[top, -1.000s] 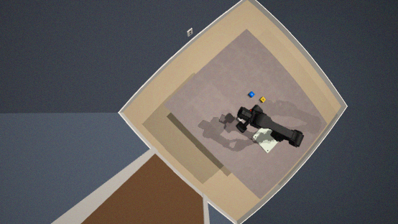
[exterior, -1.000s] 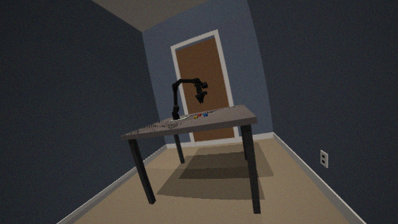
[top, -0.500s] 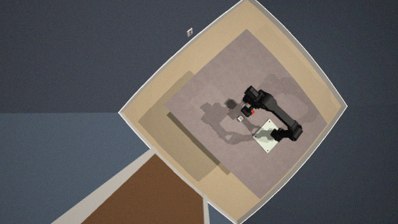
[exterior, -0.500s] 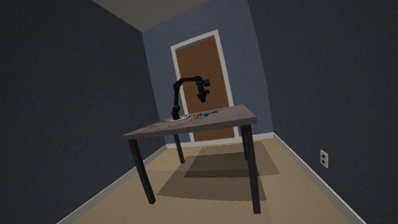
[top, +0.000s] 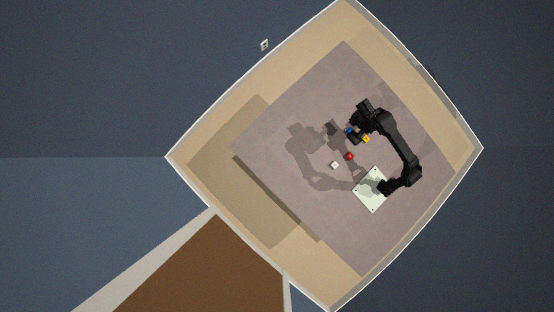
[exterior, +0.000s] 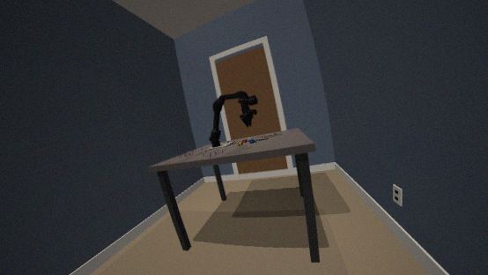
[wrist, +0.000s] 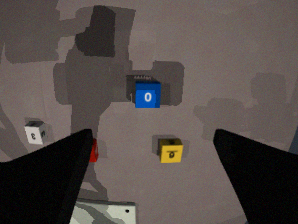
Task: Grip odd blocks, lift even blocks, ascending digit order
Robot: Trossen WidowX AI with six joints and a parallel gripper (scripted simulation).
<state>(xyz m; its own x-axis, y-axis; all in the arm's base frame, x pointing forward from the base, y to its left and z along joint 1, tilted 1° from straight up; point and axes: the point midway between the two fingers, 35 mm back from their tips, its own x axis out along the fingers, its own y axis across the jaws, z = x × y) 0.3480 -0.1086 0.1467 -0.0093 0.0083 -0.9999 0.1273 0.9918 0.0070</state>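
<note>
Now: gripper tip 12 cm above the blue block. Round my gripper tip: red block 8 cm behind, 10 cm to the left, 12 cm below; then white block 4 cm behind, 19 cm to the left, 12 cm below; then yellow block 9 cm behind, 3 cm to the right, 12 cm below.
</note>
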